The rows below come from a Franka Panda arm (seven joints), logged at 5 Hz.
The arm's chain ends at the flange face. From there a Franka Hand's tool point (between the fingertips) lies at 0.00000 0.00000 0.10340 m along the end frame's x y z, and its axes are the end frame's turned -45 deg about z.
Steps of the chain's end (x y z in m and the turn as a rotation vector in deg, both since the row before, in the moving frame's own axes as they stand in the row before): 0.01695, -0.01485, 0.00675, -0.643, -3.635, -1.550; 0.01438, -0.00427, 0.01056, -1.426, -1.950, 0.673; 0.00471, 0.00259, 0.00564, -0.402, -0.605, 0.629
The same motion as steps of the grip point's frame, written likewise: 0.01698, -0.00226, 0.00654, 2.116, -3.025, -1.550; 0.00888, 0.00646, 0.01047, 0.371, -2.387, 0.673; 0.00022, 0.00490, 0.00563, 0.144, -0.712, 0.629
